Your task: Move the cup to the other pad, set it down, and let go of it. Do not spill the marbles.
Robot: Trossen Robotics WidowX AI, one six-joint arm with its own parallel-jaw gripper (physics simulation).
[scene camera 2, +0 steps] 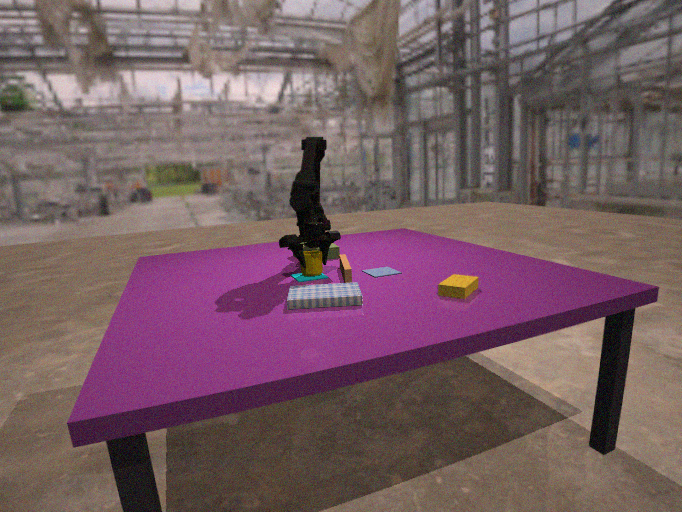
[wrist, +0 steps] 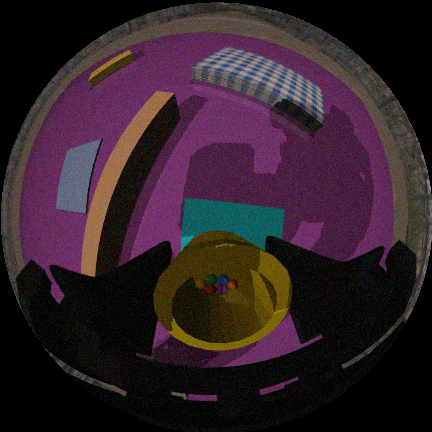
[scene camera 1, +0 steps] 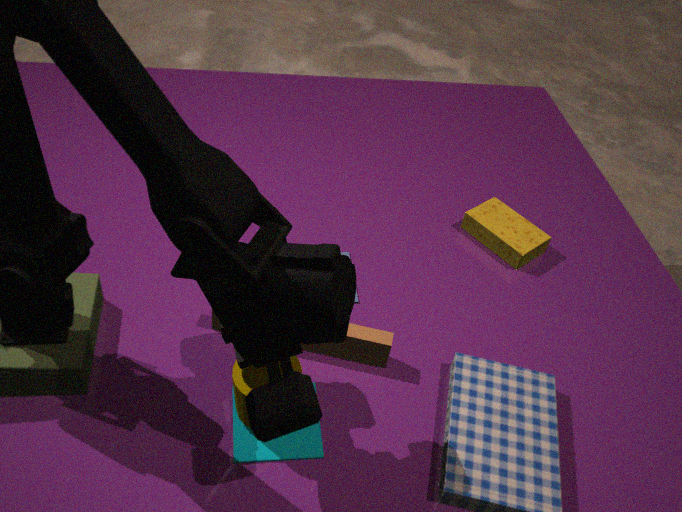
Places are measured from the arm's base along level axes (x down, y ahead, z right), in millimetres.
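Pixels of known places: gripper, fingertip midpoint: (scene camera 2: 315, 266) (wrist: 218, 245); arm's base, link origin: (scene camera 2: 314, 245) (scene camera 1: 36, 321).
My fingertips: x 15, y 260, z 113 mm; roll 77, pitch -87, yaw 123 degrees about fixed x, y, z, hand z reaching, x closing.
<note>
Ahead of a thing's pixels: the offset from my fingertips to its middle. "pt": to the spot under its first point. Level surfaces: height alone.
A yellow cup @[dx -5, dy -26, dz +1 mm] (scene camera 1: 241, 382) (scene camera 2: 312, 262) (wrist: 225, 289) stands upright on or just above the teal pad @[dx +42, dy -16, dz +15 mm] (scene camera 1: 288, 446) (scene camera 2: 309, 277) (wrist: 233, 219). Several coloured marbles @[pt dx +23, dy -39, dz +1 mm] (wrist: 217, 282) lie at its bottom. My gripper (scene camera 1: 278, 401) (scene camera 2: 311, 246) (wrist: 218, 245) is shut on the cup, a black finger on each side. The arm hides most of the cup in scene camera 1. A pale blue pad @[dx +42, dy +73, dz -193 mm] (scene camera 2: 382, 271) (wrist: 76, 177) (scene camera 1: 356, 295) lies beyond an orange bar @[pt dx -8, dy +99, dz -48 mm] (scene camera 1: 369, 341) (scene camera 2: 345, 267) (wrist: 116, 173) that stands between the two pads.
A blue checked block @[dx +21, dy +224, dz +73 mm] (scene camera 1: 503, 432) (scene camera 2: 324, 296) (wrist: 261, 84) lies in front of the teal pad. A yellow sponge @[dx +19, dy +363, dz -244 mm] (scene camera 1: 506, 231) (scene camera 2: 458, 285) (wrist: 111, 67) lies far to the side. A green block (scene camera 1: 91, 305) (scene camera 2: 333, 251) sits by the arm's base on the purple table @[dx +34 mm] (scene camera 1: 390, 152) (scene camera 2: 237, 356).
</note>
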